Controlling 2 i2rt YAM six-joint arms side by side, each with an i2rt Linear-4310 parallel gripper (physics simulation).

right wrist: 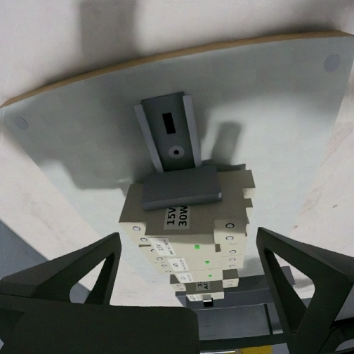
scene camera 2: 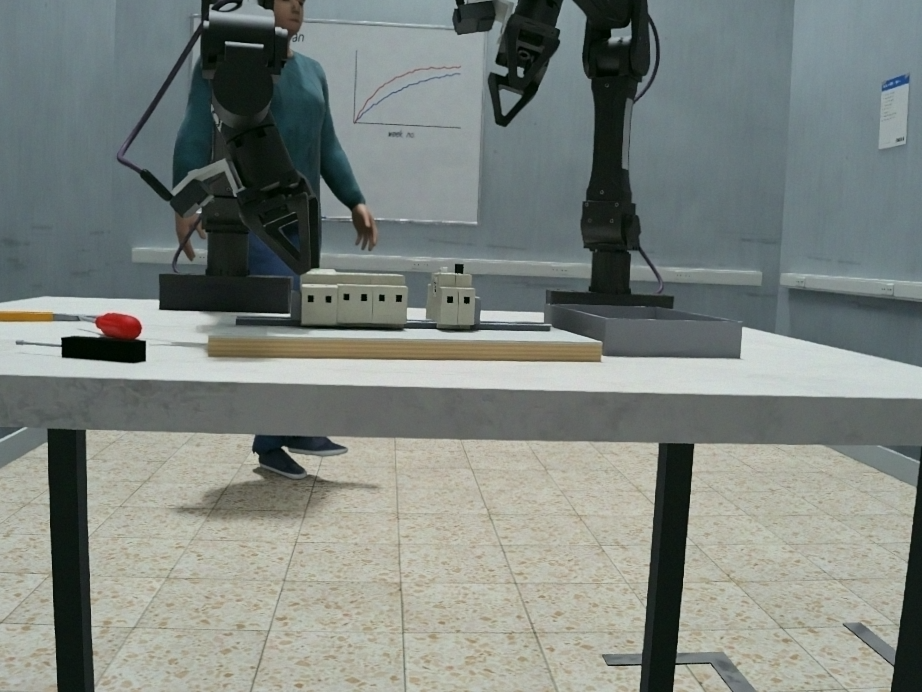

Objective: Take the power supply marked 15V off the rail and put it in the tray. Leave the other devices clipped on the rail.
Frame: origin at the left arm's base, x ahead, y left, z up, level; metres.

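Seen in the pictures: left gripper, fingertip midpoint: (scene camera 2: 507, 108); right gripper, fingertip midpoint: (scene camera 2: 309, 272); left arm's base at its link origin: (scene camera 2: 609, 298); right arm's base at its link origin: (scene camera 2: 227, 281).
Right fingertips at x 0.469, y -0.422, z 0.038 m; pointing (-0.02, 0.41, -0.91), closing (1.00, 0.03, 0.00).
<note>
Pixels of each thing's top centre, then the offset from my right fingertips to it. "spot": a spot on its surface instead.
- power supply marked 15V 30W at its top centre: (scene camera 2: 318, 269) dz +0.003, dx -0.003, dy +0.009 m
- grey rail at a spot on its surface: (scene camera 2: 513, 327) spot: dz -0.053, dx -0.023, dy +0.222 m
- cream group at its top centre: (scene camera 2: 442, 267) dz +0.010, dx -0.028, dy +0.142 m
- grey tray at its top centre: (scene camera 2: 634, 312) dz -0.036, dx -0.111, dy +0.378 m
- pale board at its top centre: (scene camera 2: 396, 326) dz -0.056, dx -0.014, dy +0.094 m
- red-handled tool at its top centre: (scene camera 2: 104, 311) dz -0.051, dx -0.021, dy -0.227 m
- black-handled screwdriver at its top centre: (scene camera 2: 76, 336) dz -0.058, dx +0.170, dy -0.182 m
- yellow-handled tool at its top centre: (scene camera 2: 49, 311) dz -0.064, dx -0.155, dy -0.348 m
The power supply marked 15V 30W (scene camera 2: 318, 312) (right wrist: 200, 220) is a cream block at the left end of a row of similar devices (scene camera 2: 372, 312) (right wrist: 206, 252), clipped on the grey rail (scene camera 2: 513, 327) (right wrist: 184, 137). A dark grey end piece (right wrist: 181, 188) covers part of its end face. Another cream group (scene camera 2: 455, 311) (right wrist: 204, 288) stands farther along the rail. My right gripper (scene camera 2: 306, 269) (right wrist: 187, 237) is open, fingers on either side of the row in the wrist view, tips near the top of the 15V end. My left gripper (scene camera 2: 501, 121) is open, high above the table. The grey tray (scene camera 2: 673, 341) stands right of the board.
The rail lies on a pale board (scene camera 2: 402, 350) (right wrist: 280, 75) with a wooden edge. At the left of the table (scene camera 2: 446, 408) are a red-handled tool (scene camera 2: 119, 325), a black-handled screwdriver (scene camera 2: 102, 349) and a yellow-handled tool (scene camera 2: 26, 316). A person (scene camera 2: 309, 111) stands behind the table.
</note>
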